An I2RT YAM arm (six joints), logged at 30 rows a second.
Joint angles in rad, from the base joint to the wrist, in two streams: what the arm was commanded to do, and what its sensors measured. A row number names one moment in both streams.
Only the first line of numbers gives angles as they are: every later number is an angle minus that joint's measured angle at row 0.
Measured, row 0:
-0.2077, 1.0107, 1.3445, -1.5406, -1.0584, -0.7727
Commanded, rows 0 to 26:
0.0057, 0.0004, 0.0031, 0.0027, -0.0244, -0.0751
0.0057, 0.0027, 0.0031, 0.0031, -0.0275, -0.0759
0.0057, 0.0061, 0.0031, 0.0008, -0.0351, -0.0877
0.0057, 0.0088, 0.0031, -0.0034, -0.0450, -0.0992
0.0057, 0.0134, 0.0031, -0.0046, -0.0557, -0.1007
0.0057, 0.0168, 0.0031, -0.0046, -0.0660, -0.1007
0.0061, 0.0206, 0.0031, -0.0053, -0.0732, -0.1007
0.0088, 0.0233, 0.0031, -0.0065, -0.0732, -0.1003
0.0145, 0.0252, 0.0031, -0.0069, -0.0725, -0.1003
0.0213, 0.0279, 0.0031, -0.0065, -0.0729, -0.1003
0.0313, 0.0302, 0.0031, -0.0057, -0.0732, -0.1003
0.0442, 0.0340, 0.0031, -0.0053, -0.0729, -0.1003
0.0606, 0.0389, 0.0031, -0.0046, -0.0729, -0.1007
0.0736, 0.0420, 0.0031, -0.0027, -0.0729, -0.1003
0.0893, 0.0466, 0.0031, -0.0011, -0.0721, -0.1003
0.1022, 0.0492, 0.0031, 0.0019, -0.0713, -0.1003
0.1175, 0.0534, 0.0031, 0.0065, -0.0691, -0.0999
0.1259, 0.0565, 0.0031, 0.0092, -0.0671, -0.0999
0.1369, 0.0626, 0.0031, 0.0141, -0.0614, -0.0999
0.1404, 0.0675, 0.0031, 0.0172, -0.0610, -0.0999
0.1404, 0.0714, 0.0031, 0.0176, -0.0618, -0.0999
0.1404, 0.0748, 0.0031, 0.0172, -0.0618, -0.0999
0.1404, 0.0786, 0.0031, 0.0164, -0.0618, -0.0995
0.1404, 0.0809, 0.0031, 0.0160, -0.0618, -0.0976
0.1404, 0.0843, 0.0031, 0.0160, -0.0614, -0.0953
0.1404, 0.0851, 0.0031, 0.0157, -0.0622, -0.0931
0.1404, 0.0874, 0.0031, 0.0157, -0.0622, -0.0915
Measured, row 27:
0.1335, 0.0843, 0.0000, 0.0149, -0.0473, -0.0877
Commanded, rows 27 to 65:
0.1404, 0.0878, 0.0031, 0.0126, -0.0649, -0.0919
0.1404, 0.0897, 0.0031, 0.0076, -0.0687, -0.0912
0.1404, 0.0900, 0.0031, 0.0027, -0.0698, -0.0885
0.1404, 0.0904, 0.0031, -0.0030, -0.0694, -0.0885
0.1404, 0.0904, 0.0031, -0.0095, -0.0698, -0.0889
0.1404, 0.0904, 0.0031, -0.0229, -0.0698, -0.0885
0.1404, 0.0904, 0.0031, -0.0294, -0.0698, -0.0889
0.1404, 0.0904, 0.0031, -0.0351, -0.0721, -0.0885
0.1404, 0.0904, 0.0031, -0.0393, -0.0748, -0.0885
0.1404, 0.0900, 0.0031, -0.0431, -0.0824, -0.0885
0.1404, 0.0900, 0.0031, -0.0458, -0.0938, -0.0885
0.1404, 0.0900, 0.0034, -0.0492, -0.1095, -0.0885
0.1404, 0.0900, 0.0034, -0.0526, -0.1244, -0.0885
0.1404, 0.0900, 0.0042, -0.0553, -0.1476, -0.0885
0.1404, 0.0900, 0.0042, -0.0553, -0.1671, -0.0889
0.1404, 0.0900, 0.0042, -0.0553, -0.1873, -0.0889
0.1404, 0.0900, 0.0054, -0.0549, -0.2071, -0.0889
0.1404, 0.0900, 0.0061, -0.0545, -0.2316, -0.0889
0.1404, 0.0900, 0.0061, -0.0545, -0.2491, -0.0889
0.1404, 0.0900, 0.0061, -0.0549, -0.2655, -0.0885
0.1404, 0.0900, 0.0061, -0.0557, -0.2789, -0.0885
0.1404, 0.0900, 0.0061, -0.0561, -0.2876, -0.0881
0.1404, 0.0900, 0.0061, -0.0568, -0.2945, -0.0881
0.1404, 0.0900, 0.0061, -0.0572, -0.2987, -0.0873
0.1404, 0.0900, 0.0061, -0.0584, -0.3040, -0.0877
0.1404, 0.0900, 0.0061, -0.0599, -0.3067, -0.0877
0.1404, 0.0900, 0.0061, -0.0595, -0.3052, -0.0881
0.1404, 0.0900, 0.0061, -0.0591, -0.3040, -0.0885
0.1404, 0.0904, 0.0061, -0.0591, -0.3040, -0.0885
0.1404, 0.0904, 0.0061, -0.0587, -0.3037, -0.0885
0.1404, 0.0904, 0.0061, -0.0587, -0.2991, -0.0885
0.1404, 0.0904, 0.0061, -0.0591, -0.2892, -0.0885
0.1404, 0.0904, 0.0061, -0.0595, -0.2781, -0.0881
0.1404, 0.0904, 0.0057, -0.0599, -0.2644, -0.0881
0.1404, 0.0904, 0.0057, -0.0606, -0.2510, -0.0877
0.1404, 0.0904, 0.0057, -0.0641, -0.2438, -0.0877
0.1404, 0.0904, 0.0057, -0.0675, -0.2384, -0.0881
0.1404, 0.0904, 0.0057, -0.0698, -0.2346, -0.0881
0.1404, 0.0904, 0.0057, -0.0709, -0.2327, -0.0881
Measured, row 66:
0.1373, 0.0992, 0.0000, -0.0687, -0.2304, -0.0797
